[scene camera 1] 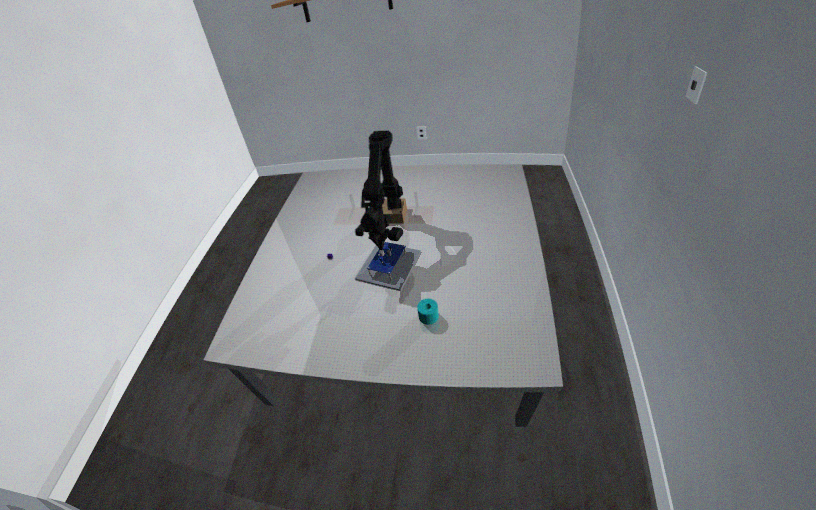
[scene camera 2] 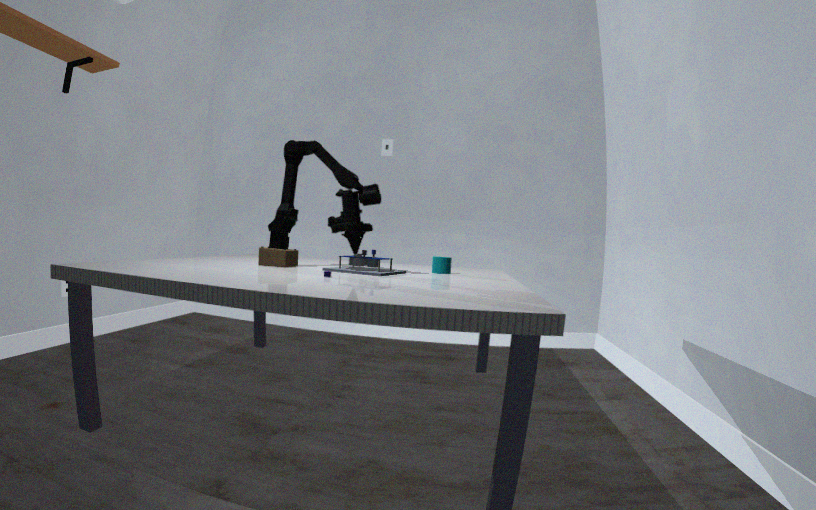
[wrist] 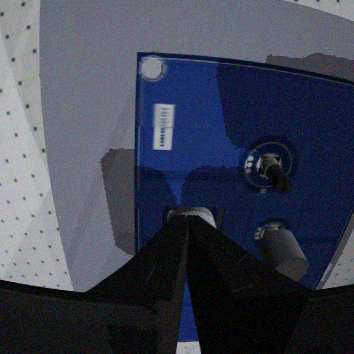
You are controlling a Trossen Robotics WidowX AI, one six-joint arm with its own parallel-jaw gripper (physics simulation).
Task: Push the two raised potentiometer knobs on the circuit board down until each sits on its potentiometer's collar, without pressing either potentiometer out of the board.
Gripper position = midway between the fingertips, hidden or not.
In view: my gripper (scene camera 2: 355, 253) and a potentiometer knob (wrist: 279, 249).
My gripper is seen too in scene camera 1 (scene camera 1: 381, 249) and in the wrist view (wrist: 185, 226).
